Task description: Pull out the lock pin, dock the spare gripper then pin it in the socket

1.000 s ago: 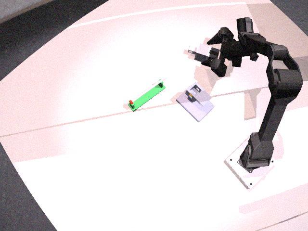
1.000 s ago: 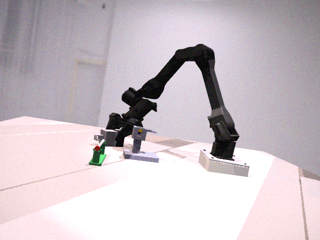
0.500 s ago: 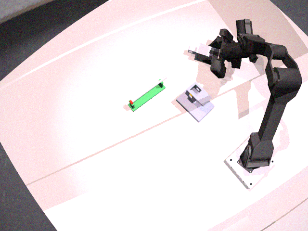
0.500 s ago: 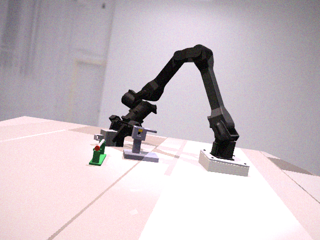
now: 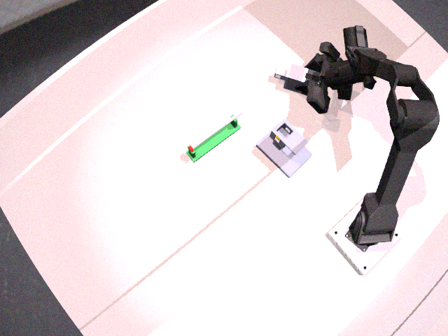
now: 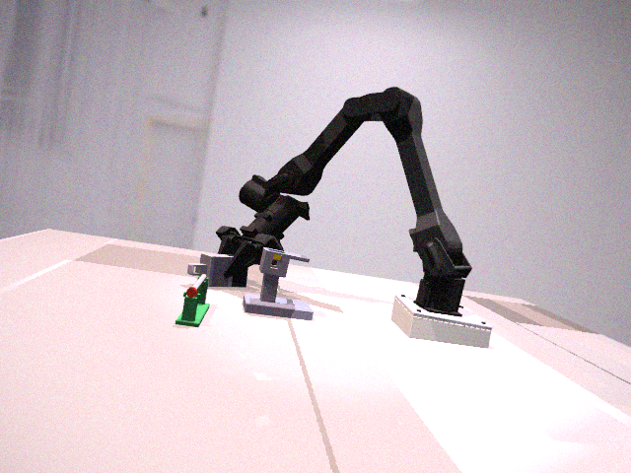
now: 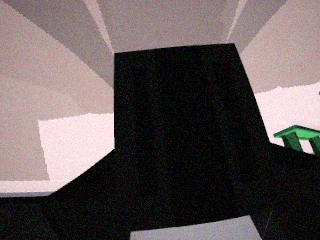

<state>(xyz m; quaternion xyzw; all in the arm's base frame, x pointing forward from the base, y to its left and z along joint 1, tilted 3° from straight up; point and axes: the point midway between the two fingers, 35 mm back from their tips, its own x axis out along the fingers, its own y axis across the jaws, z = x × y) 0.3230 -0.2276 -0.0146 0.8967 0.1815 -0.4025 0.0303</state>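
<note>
The grey mount lies 170 mm to the left of my gripper tip, 70 mm behind it and 30 mm above it. The rest, counted from my gripper tip: spare gripper (10 mm above); green rack (250 mm to the left, 60 mm ahead).
</note>
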